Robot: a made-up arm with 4 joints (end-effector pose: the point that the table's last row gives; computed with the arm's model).
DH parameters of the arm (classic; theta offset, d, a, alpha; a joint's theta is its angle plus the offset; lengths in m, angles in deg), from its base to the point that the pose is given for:
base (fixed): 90 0.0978 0 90
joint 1: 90 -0.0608 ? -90
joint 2: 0 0.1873 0.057 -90
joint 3: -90 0.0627 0.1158 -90
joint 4: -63.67 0 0.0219 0
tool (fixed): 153.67 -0.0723 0 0
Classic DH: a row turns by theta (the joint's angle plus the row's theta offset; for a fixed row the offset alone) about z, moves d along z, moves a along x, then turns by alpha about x.
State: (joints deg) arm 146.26 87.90 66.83 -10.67
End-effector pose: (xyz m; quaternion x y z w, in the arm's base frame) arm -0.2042 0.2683 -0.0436 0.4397 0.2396 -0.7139 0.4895
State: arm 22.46 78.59 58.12 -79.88
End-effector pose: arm -0.1759 -0.2751 -0.0234 0.1284 -0.5225 -0.7870 0.3019
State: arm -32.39 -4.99 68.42 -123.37
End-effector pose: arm -0.1103 -0.1532 0.3960 -0.4016 -0.6581 -0.5542 0.3139
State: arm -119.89 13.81 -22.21 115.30
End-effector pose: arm -0.0910 0.1213 0.3508 -0.4329 0.6105 0.6128 0.2536
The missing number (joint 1, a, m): 0.0471
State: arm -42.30 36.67 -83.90 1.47
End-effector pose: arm -0.0813 -0.1376 0.1380 0.3352 -0.1466 0.2919 0.8837
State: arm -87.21 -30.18 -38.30 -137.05
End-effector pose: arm -0.1379 0.0133 0.3160 -0.2572 -0.3283 -0.9026 0.1064
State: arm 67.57 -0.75 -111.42 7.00
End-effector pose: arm -0.1423 -0.0396 0.0348 0.9984 -0.0550 -0.0019 0.0089
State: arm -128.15 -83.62 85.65 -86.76
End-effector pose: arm 0.0781 0.2722 0.2232 0.9451 0.0382 0.0268 0.3234
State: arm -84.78 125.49 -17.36 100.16
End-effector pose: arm 0.0102 0.0099 0.3930 0.5915 0.1635 -0.7359 0.2859
